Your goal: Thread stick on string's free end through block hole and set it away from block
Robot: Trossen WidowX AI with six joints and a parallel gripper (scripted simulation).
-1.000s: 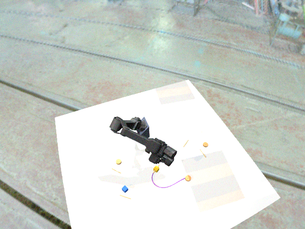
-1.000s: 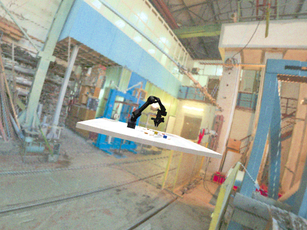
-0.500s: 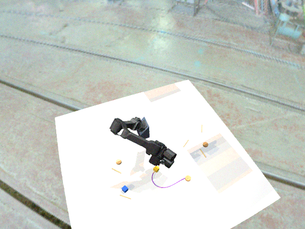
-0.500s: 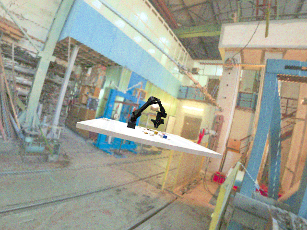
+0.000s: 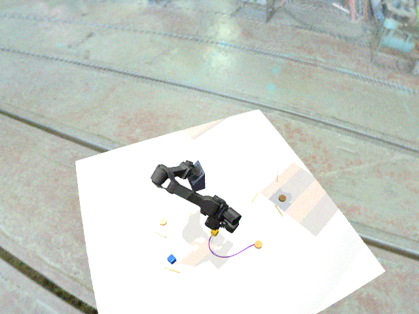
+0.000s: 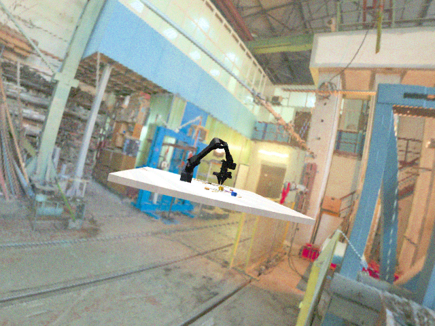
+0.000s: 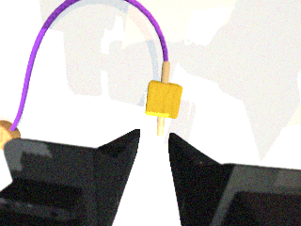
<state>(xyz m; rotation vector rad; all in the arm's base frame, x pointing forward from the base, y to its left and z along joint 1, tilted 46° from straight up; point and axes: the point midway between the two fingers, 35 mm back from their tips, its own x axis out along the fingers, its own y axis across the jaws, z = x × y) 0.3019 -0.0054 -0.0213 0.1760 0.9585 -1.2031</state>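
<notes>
Now: the yellow wooden block 10 mm ahead of my gripper tip, 30 mm to the right of it and 30 mm below it. The rest, counted from my gripper tip: blue cube: 80 mm ahead, 260 mm to the right, 30 mm below; then thin wooden stick: 20 mm ahead, 40 mm to the right, 30 mm below; then round button: 150 mm ahead, 150 mm to the left, 40 mm below.
</notes>
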